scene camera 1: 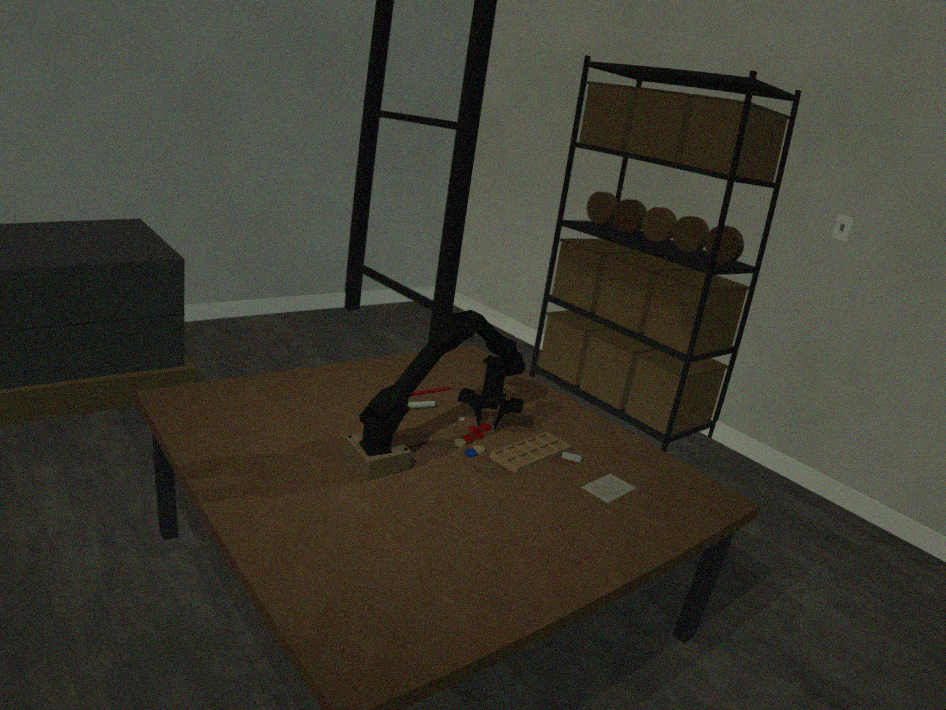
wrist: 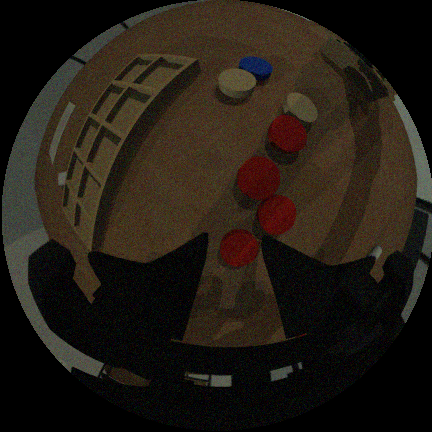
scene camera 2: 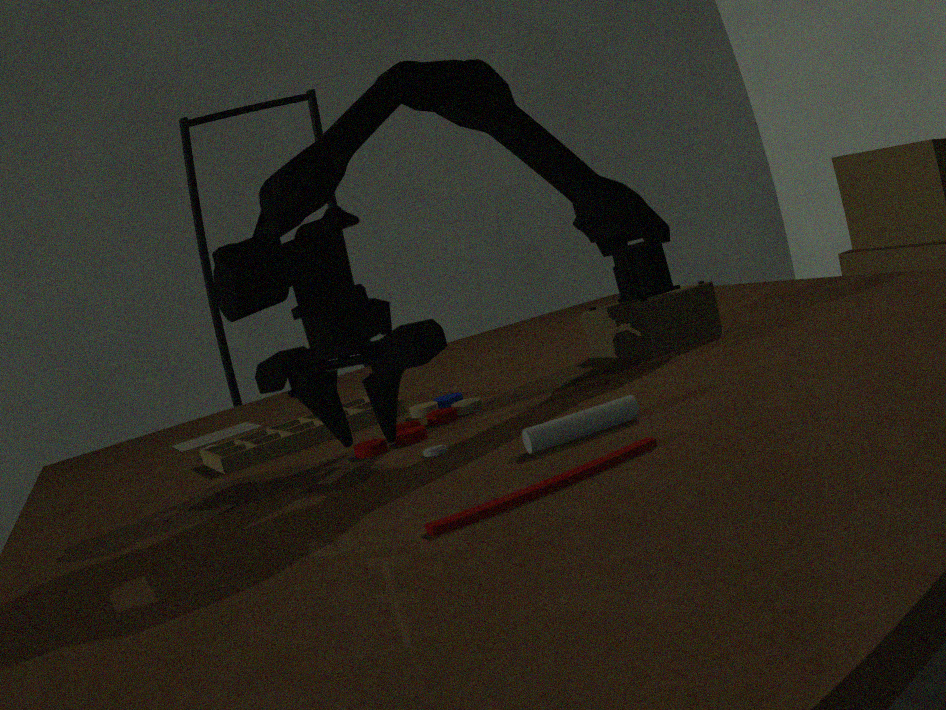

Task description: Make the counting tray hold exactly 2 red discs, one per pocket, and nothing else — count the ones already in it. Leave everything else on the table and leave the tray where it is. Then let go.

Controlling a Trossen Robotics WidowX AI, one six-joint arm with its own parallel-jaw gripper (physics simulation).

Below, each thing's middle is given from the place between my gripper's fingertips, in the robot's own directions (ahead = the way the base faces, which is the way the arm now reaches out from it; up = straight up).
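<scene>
My hand's 1 cm above the grey card [scene camera 1: 608, 488], and it's 39 cm to the left of the card and 15 cm short of it.
</scene>
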